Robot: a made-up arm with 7 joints. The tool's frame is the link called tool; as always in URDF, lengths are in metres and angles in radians.
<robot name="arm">
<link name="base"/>
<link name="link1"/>
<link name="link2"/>
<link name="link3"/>
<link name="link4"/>
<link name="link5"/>
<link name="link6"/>
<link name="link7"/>
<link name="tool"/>
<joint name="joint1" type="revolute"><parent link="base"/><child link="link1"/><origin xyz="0 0 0.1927" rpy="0 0 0"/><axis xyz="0 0 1"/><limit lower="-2.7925" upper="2.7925" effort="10" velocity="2.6"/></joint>
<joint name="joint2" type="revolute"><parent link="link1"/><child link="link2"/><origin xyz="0 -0.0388 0.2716" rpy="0 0 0"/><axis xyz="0 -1 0"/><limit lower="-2.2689" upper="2.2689" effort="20" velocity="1"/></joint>
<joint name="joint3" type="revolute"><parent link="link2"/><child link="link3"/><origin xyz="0 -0.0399 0.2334" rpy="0 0 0"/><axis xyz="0 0 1"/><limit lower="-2.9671" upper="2.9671" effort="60" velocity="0.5"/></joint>
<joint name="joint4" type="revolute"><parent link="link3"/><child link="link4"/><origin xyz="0.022 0.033 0.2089" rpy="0 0 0"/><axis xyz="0 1 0"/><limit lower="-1.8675" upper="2.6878" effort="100" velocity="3.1"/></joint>
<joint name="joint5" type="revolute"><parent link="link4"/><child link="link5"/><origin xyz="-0.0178 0.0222 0.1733" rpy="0 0 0"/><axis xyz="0 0 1"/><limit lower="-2.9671" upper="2.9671" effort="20" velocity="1.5"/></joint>
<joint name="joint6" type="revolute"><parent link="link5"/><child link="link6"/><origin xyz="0 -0.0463 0.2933" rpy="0 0 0"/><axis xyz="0 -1 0"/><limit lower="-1.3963" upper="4.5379" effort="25" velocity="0.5"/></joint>
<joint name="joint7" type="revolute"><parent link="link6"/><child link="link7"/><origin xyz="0.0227 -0.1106 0.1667" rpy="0 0 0"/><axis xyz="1 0 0"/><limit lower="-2.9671" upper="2.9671" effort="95" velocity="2.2"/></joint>
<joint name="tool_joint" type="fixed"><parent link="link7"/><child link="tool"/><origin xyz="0 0 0" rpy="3.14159 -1.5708 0"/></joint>
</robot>
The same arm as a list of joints. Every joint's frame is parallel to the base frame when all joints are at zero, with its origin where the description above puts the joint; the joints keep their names.
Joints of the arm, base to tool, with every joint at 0 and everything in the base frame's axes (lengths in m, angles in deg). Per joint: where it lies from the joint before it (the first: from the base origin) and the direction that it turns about. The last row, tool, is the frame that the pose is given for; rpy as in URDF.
joint1: origin 0.0000 0.0000 0.1927 axis 0 0 1
joint2: origin 0.0000 -0.0388 0.2716 axis 0 -1 0
joint3: origin 0.0000 -0.0399 0.2334 axis 0 0 1
joint4: origin 0.0220 0.0330 0.2089 axis 0 1 0
joint5: origin -0.0178 0.0222 0.1733 axis 0 0 1
joint6: origin 0.0000 -0.0463 0.2933 axis 0 -1 0
joint7: origin 0.0227 -0.1106 0.1667 axis 1 0 0
tool: origin 0.0000 0.0000 0.0000 rpy 180.00 -90.00 0.00
Joint limits (deg, base to tool): -160.00..160.00 -130.00..130.00 -170.00..170.00 -107.00..154.00 -170.00..170.00 -80.00..260.00 -170.00..170.00

